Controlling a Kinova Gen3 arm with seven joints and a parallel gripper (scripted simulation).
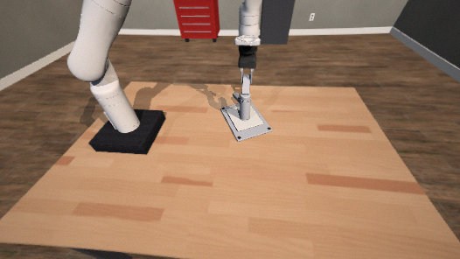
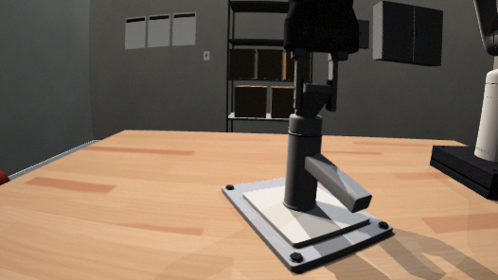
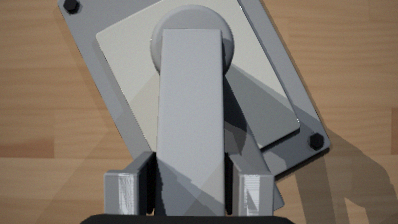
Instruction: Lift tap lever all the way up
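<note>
Right now the lever is 30 mm to the right of my hand and 10 mm below it. From my hand the other things lie so: grey tap 10 mm behind, 40 mm to the right, 60 mm below.
</note>
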